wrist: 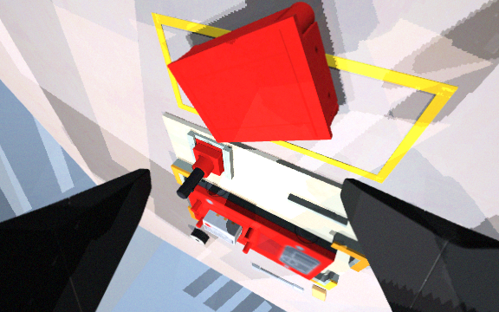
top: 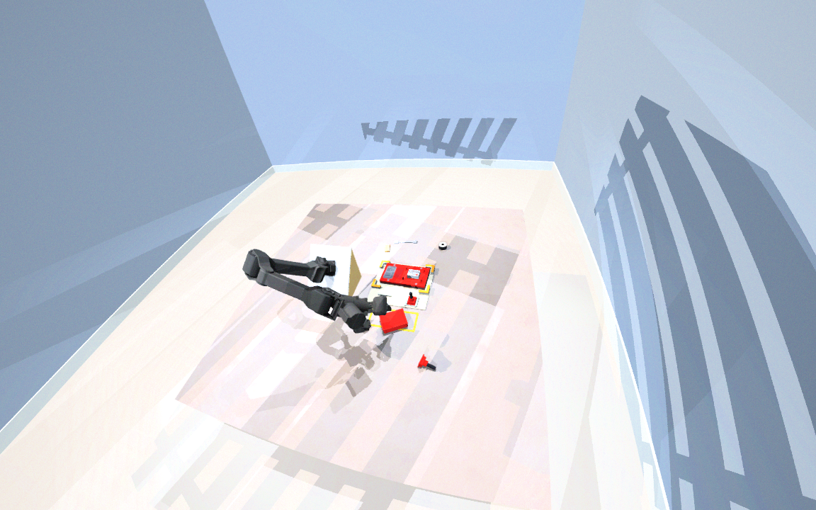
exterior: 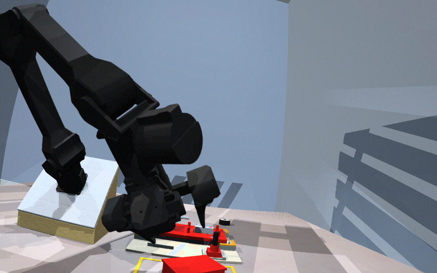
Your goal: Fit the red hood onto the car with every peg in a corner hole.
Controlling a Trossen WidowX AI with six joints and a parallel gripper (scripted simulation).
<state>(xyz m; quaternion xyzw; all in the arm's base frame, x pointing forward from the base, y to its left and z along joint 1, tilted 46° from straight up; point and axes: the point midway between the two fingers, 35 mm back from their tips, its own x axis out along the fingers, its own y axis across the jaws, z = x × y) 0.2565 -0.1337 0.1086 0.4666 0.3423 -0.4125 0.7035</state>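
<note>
My gripper tip is 60 mm above the red hood and 30 mm short of it. From my gripper tip the other things lie so: grey engine block: 230 mm to the left, 70 mm ahead, 60 mm below; red cone-shaped part: 170 mm ahead, 150 mm to the right, 60 mm below; white jig: 200 mm to the left, 70 mm below, 30 mm ahead.
</note>
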